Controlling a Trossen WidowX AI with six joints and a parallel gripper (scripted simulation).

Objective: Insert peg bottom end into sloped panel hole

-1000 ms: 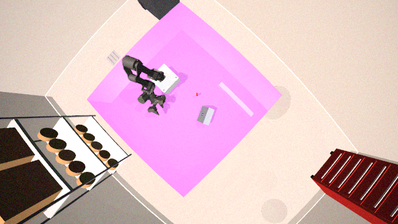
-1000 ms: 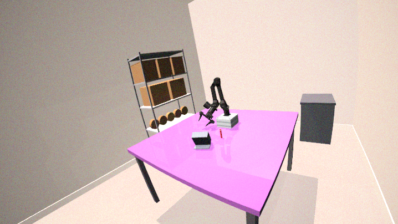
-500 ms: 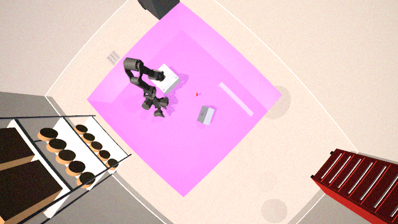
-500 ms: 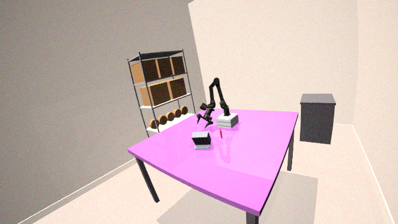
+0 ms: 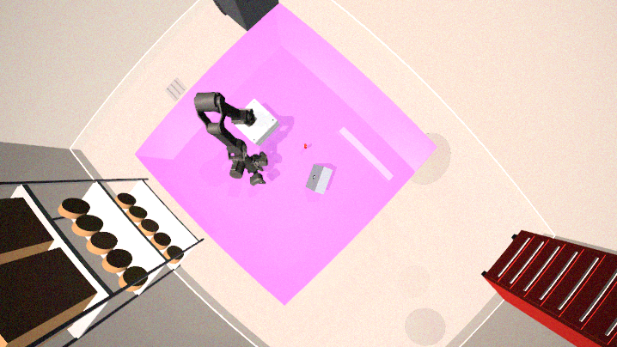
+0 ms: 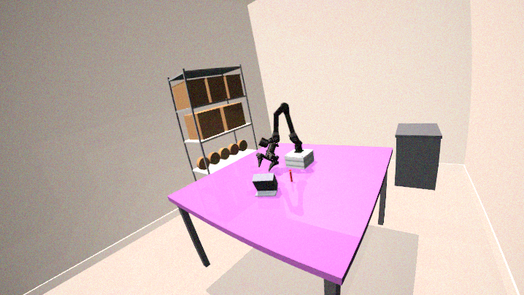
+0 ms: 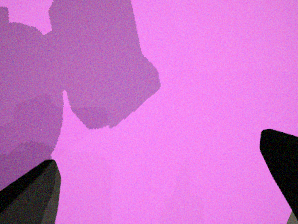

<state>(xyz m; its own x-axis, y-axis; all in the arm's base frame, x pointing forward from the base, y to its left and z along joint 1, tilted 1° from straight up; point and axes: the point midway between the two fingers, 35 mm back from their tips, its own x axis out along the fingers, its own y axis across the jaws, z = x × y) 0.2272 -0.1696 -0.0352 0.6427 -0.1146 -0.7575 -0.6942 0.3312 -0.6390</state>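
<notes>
My gripper tip is now 270 mm to the right of the red round peg, 50 mm short of it and 20 mm below it. From my gripper tip the other things lie so: grey sloped panel (220 mm ahead, 190 mm to the left, 30 mm above).
</notes>
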